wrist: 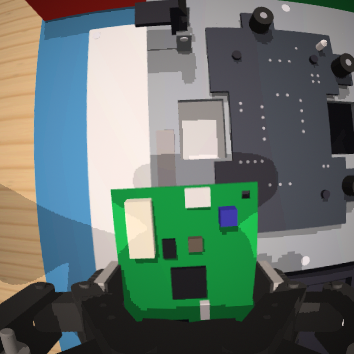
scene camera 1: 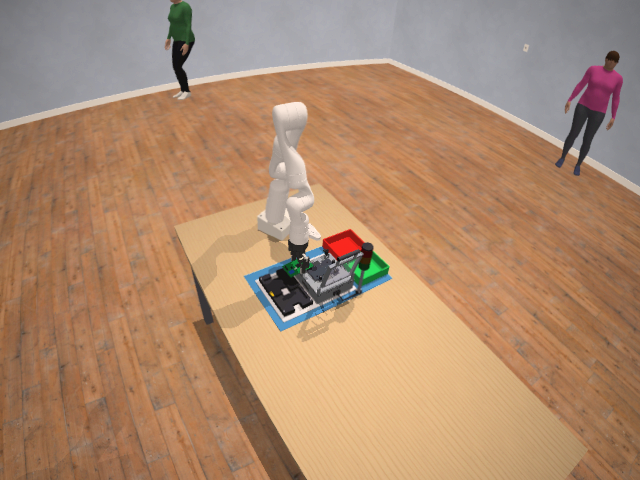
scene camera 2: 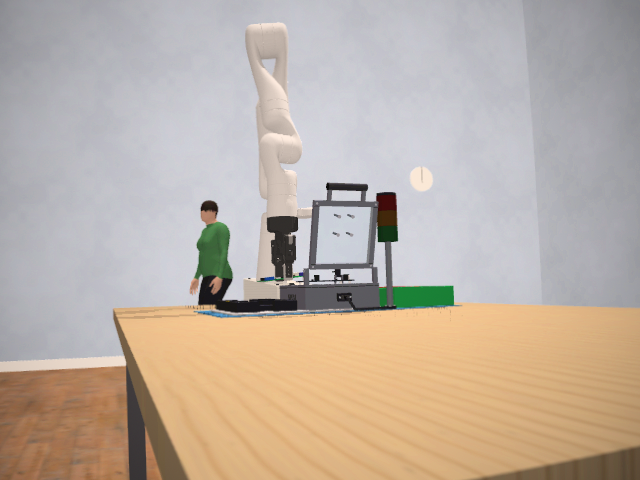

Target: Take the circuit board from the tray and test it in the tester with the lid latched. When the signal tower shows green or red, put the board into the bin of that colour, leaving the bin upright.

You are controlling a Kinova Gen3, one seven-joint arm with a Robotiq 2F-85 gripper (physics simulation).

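Frame: origin at the arm's base, x ahead, y left, z up, level; metres.
Seen in the pictures: gripper, between the fingertips: [wrist: 188,278] [scene camera 1: 298,267] [scene camera 2: 283,281]; arm's base, origin of its link: [scene camera 1: 274,216] [scene camera 2: 271,281].
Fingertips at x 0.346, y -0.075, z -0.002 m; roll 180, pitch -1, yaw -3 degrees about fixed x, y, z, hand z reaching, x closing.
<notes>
Pixels of each thing's top centre, then the offset from my fingertips to it. "pt": a spot on its surface instead. Level surfaces: height alone.
- green circuit board, centre of its top: [wrist: 189,298] [scene camera 2: 282,272] [scene camera 1: 297,263] dx +0.000, dy -0.003, dz +0.021 m
- tester, a spot on its surface: [scene camera 2: 330,297] [scene camera 1: 329,294] pt dx +0.164, dy +0.051, dz -0.039 m
- signal tower, a spot on its surface: [scene camera 2: 387,217] [scene camera 1: 367,261] pt dx +0.212, dy +0.172, dz +0.132 m
- black tray, a spot on its surface: [scene camera 2: 258,304] pt dx +0.155, dy -0.108, dz -0.048 m
- red bin, centre of its top: [scene camera 1: 345,242] dx -0.047, dy +0.283, dz -0.023 m
- green bin, centre of its top: [scene camera 2: 409,286] [scene camera 1: 365,262] dx +0.103, dy +0.282, dz -0.023 m
- blue mat, height of its surface: dz -0.068 m
- wooden table, height of its surface: dz -0.070 m
- tester's black latch, a spot on its surface: [wrist: 160,15] pt dx -0.007, dy +0.138, dz +0.021 m
My gripper [scene camera 1: 301,264] [scene camera 2: 283,276] [wrist: 188,278] is shut on the green circuit board [scene camera 1: 292,267] [wrist: 145,280], gripping it by two opposite edges. The board is level, above the left edge of the tester, between tester and tray. The tester [scene camera 1: 330,293] [scene camera 2: 330,297] has its lid [scene camera 2: 343,235] standing open. Its dark nest plate [wrist: 280,125] carries no board. The signal tower [scene camera 1: 366,256] [scene camera 2: 387,217] shows dim red, amber and green segments, none lit. The black tray [scene camera 1: 299,304] [scene camera 2: 258,304] lies left of the tester. The red bin [scene camera 1: 343,245] and green bin [scene camera 1: 379,266] [scene camera 2: 423,296] stand upright.
A blue mat [scene camera 1: 281,324] [wrist: 60,150] lies under the tray, tester and bins on the wooden table [scene camera 1: 413,387] [scene camera 2: 361,387]. The tester's black latch [wrist: 160,15] shows at its edge. A person in green [scene camera 1: 180,25] [scene camera 2: 214,253] and one in pink [scene camera 1: 599,93] stand away from the table.
</notes>
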